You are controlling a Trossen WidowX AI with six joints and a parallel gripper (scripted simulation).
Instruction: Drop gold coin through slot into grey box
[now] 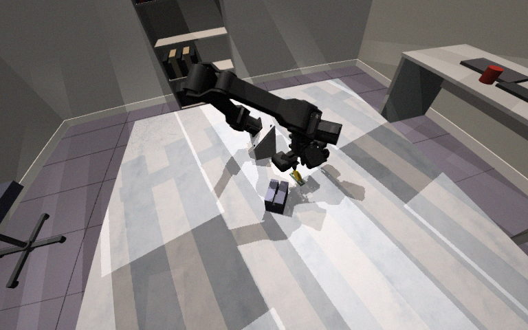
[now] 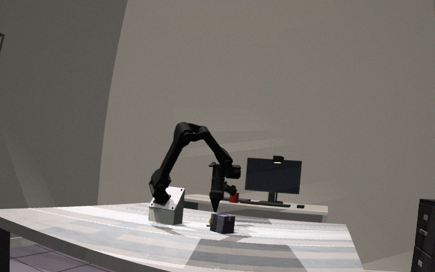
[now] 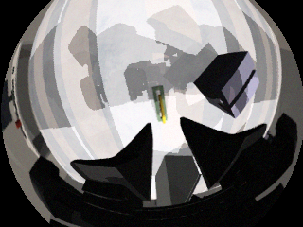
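My gripper tip is now 5 cm above the gold coin.
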